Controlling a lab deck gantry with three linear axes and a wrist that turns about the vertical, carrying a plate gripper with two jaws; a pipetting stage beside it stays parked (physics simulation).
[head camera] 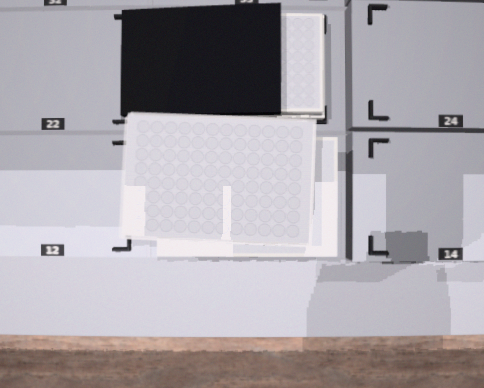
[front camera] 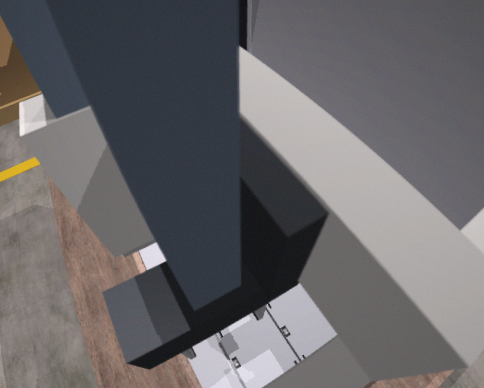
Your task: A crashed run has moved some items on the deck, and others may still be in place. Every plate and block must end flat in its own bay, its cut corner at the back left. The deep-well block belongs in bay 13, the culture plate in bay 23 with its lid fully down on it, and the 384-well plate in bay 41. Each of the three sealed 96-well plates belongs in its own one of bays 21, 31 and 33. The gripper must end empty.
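Places are measured from the robot's base along level axes (x ahead, y left, z up), in centimetres.
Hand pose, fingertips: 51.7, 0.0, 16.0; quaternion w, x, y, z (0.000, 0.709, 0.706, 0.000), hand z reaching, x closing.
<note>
Each offset is from my fingertips to the centre of the thing, as dx, dy, dz. "spot": to the spot under its first point.
My gripper [front camera: 224, 332] is high over the deck. Slivers of its jaws show apart under its black body, with nothing seen between them; the jaws do not show in the head view. In the head view a sealed 96-well plate @(-14.4, +5.5, -11.1) [head camera: 220, 170] lies turned and shifted left on the white deep-well block @(spot: -6.9, +2.7, -11.8) [head camera: 327, 220] in bay 13. Behind it, a pale plate with round wells @(-12.5, +15.0, -15.2) [head camera: 303, 65] sits in bay 23. A flat black piece @(-16.2, +15.0, -14.6) [head camera: 200, 60], whose kind I cannot tell, covers most of that plate and reaches left towards bay 22, its right side looking higher. The other plates and bay 41 do not show.
Deck bays 24 @(spot: +1.1, +15.3, -14.5) [head camera: 415, 60] and 14 @(spot: +1.0, +4.0, -14.5) [head camera: 415, 200] lie to the right of the stacks, bays 22 and 12 to the left. The wooden table edge [head camera: 240, 362] runs along the front. A grey housing [front camera: 65, 165] stands left of my gripper, and a large pale grey beam [front camera: 350, 175] runs on its right.
</note>
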